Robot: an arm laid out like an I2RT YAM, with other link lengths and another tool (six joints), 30 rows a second.
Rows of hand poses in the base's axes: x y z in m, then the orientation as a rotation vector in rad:
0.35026 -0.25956 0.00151 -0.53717 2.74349 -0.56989
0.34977 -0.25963 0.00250 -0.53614 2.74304 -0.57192
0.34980 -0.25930 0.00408 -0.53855 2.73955 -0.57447
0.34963 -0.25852 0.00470 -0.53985 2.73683 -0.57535
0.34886 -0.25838 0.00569 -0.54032 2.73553 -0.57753
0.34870 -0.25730 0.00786 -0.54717 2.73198 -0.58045
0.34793 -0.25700 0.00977 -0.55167 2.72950 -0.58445
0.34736 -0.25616 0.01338 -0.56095 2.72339 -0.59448
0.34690 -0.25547 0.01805 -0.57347 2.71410 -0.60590
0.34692 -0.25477 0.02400 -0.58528 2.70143 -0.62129
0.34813 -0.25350 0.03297 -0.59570 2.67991 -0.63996
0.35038 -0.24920 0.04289 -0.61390 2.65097 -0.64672
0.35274 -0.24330 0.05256 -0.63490 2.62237 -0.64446
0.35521 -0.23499 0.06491 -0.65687 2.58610 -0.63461
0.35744 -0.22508 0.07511 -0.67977 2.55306 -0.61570
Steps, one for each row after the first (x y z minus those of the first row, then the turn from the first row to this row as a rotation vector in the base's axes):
-0.00049 -0.00007 0.00099 -0.00126 -0.00064 -0.00078
-0.00046 0.00026 0.00257 -0.00326 -0.00305 0.00143
-0.00063 0.00104 0.00319 -0.00398 -0.00516 0.00295
-0.00140 0.00118 0.00418 -0.00552 -0.00613 0.00334
-0.00156 0.00226 0.00635 -0.00838 -0.00722 0.00831
-0.00233 0.00256 0.00826 -0.01170 -0.00797 0.01134
-0.00290 0.00340 0.01187 -0.01978 -0.01030 0.01763
-0.00336 0.00409 0.01654 -0.02923 -0.01444 0.02672
-0.00334 0.00479 0.02249 -0.04136 -0.02158 0.03585
-0.00213 0.00606 0.03146 -0.05562 -0.03699 0.04639
0.00012 0.01036 0.04138 -0.06269 -0.05732 0.06591
0.00248 0.01626 0.05105 -0.06391 -0.07680 0.08856
0.00495 0.02457 0.06340 -0.05998 -0.10322 0.11564
0.00718 0.03448 0.07360 -0.04971 -0.12658 0.14390

